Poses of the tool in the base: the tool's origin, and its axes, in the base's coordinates. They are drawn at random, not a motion.
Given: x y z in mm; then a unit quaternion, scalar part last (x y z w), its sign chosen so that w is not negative.
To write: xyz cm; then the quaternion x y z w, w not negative. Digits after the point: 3 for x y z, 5 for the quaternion.
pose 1, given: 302.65 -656.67 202.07 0.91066 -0.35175 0.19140 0.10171
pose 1, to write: 30.265 -65.667 20.207 0.91066 -0.35175 0.19140 0.10171
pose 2, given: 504.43 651.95 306.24 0.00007 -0.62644 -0.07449 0.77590
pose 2, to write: 50.443 65.195 30.624 0.00007 -0.62644 -0.07449 0.77590
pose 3, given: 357.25 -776.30 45.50 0.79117 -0.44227 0.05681 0.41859
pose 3, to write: 35.725 -77.630 4.550 0.79117 -0.44227 0.05681 0.41859
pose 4, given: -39.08 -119.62 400.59 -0.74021 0.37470 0.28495 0.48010
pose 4, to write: -3.908 -11.962 40.059 -0.74021 0.37470 0.28495 0.48010
